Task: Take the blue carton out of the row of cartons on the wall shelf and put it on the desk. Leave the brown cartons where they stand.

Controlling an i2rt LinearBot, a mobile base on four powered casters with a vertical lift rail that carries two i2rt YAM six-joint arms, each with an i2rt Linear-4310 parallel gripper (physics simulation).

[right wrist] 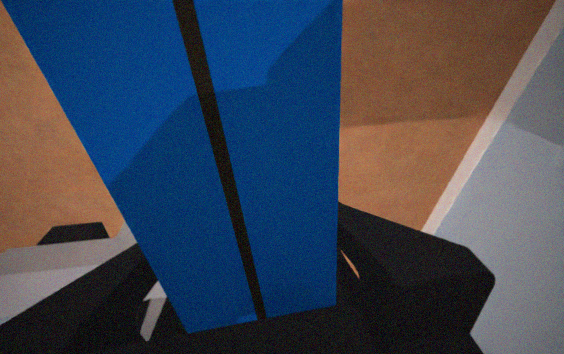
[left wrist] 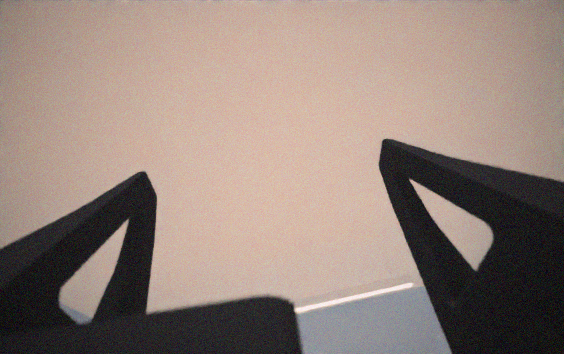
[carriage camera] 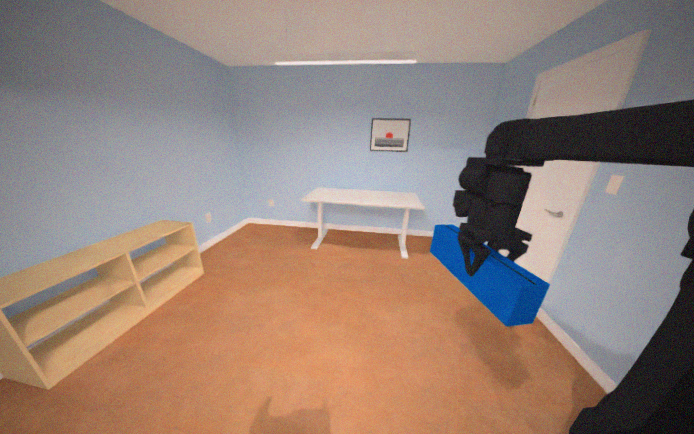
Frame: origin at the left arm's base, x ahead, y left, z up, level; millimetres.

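Where they show: left gripper, between the fingertips: [left wrist: 267,167]; right gripper, between the fingertips: [carriage camera: 481,274].
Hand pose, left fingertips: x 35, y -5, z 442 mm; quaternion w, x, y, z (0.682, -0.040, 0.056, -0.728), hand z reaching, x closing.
Observation:
After its pixels a point has its place.
The blue carton [carriage camera: 491,289] {x 211, y -601, z 182 mm} [right wrist: 280,175] {x 314, y -633, z 224 mm} is long, with a dark stripe along its top. It hangs above the floor at the right of the carriage view, with its near end lower in the picture. My right gripper [carriage camera: 488,262] {x 267, y -623, z 175 mm} is shut on it; in the right wrist view the carton hides the fingertips. My left gripper [left wrist: 267,167] {x 35, y -5, z 442 mm} is wide open and empty, with the ceiling behind it. The white desk [carriage camera: 363,198] {x 2633, y -750, z -279 mm} stands in the middle distance by the far wall, left of the carton in the picture. The wall shelf and the brown cartons do not show in these views.
A low wooden shelf unit [carriage camera: 102,250] {x 1431, y 1410, z -389 mm} stands along the left wall. A white door [carriage camera: 578,97] {x 1604, y -2228, z 811 mm} is in the right wall, behind the right arm. A framed picture [carriage camera: 389,134] {x 3115, y -1154, z 550 mm} hangs above the desk. A white baseboard [right wrist: 480,145] {x -341, y -1844, z -944 mm} runs right of the carton in the right wrist view.

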